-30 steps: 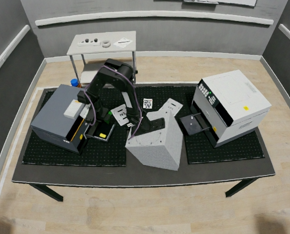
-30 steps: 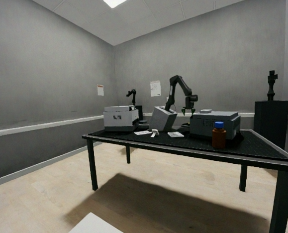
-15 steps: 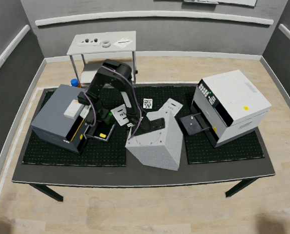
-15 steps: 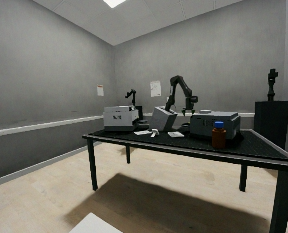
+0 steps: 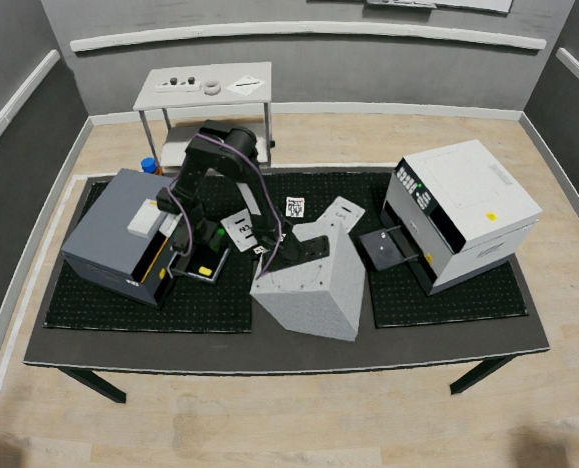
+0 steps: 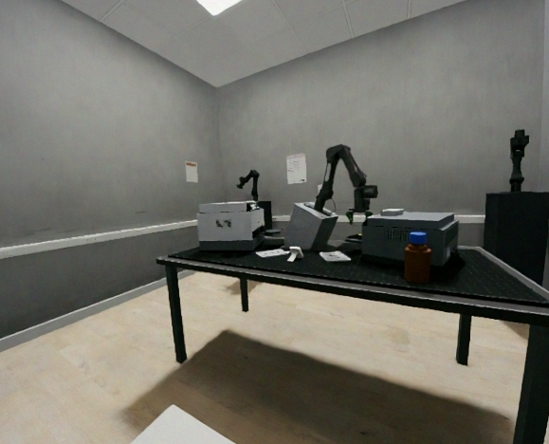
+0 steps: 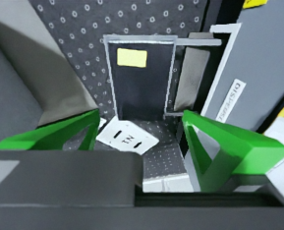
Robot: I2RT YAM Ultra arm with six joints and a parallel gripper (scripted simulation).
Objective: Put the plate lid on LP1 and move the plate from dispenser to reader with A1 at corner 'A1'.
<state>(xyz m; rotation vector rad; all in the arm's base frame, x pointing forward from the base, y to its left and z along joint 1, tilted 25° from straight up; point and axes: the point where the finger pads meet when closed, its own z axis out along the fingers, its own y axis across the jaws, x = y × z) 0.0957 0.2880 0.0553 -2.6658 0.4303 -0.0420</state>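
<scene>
Right now my hand is 8 cm above the dark lid. From my hand the other things lie so: well plate: 8 cm below; capped brown bottle: 38 cm ahead, 28 cm to the left, 5 cm below; LP1 pad: 46 cm to the right, 25 cm ahead, 16 cm below.
</scene>
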